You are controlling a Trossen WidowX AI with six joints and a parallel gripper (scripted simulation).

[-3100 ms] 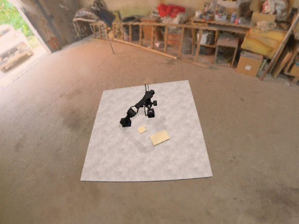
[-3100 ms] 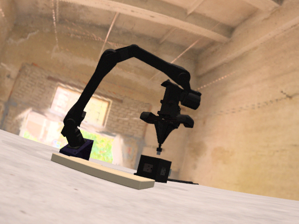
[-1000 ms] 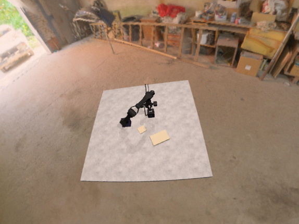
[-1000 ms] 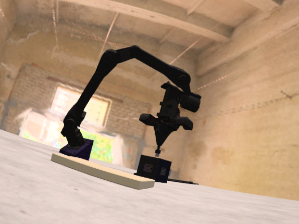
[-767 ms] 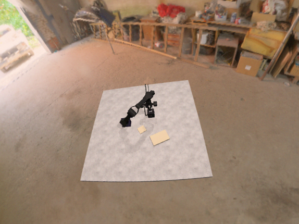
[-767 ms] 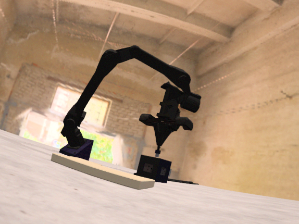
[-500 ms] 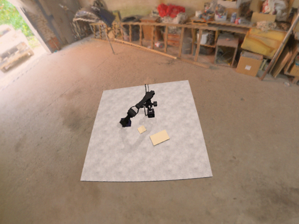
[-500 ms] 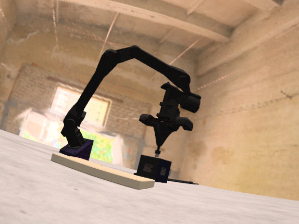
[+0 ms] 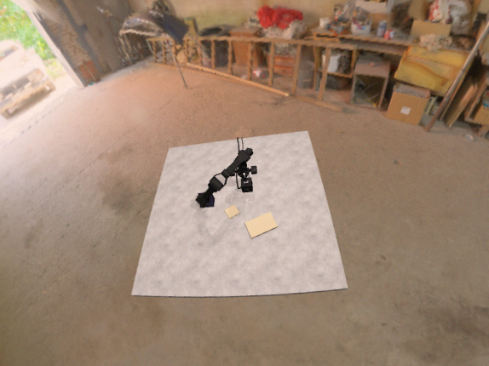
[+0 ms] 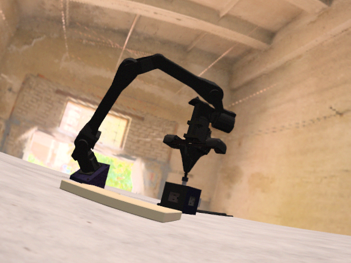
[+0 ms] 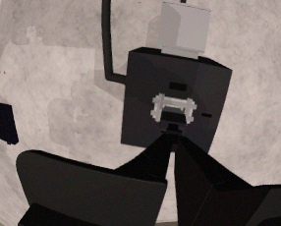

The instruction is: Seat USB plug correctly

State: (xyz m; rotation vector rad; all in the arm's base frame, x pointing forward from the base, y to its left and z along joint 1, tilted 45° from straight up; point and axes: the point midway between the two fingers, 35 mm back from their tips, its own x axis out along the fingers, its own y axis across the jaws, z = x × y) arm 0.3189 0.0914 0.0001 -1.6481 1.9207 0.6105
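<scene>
Now: gripper tip 2 cm above the usb plug. From my gripper tip the other things lie so: tan board 5 cm ahead, 32 cm to the right, 11 cm below; then small tan tile 13 cm behind, 18 cm to the right, 11 cm below.
</scene>
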